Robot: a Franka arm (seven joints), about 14 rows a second.
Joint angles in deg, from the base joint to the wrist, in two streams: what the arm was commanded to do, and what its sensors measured. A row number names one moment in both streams.
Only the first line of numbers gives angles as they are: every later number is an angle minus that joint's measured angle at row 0.
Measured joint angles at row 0:
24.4 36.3 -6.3 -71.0 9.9 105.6 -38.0
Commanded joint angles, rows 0 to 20:
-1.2 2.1 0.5 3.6 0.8 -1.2 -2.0
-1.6 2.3 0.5 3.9 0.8 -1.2 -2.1
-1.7 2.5 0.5 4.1 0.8 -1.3 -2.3
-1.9 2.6 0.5 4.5 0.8 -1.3 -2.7
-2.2 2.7 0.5 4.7 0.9 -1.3 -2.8
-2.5 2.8 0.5 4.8 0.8 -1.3 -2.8
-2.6 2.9 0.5 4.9 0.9 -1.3 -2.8
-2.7 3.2 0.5 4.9 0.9 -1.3 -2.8
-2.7 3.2 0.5 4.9 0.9 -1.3 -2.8
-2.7 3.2 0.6 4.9 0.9 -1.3 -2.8
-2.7 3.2 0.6 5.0 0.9 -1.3 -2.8
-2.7 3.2 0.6 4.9 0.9 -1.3 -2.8
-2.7 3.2 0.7 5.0 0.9 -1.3 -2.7
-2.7 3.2 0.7 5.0 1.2 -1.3 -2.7
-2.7 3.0 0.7 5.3 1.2 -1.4 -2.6
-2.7 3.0 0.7 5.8 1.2 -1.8 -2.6
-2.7 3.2 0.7 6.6 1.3 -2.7 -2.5
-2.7 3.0 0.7 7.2 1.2 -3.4 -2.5
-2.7 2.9 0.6 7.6 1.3 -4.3 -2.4
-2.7 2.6 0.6 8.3 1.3 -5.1 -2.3
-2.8 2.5 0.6 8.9 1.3 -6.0 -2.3
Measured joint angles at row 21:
-2.0 1.7 0.2 5.4 0.2 -3.2 -1.3
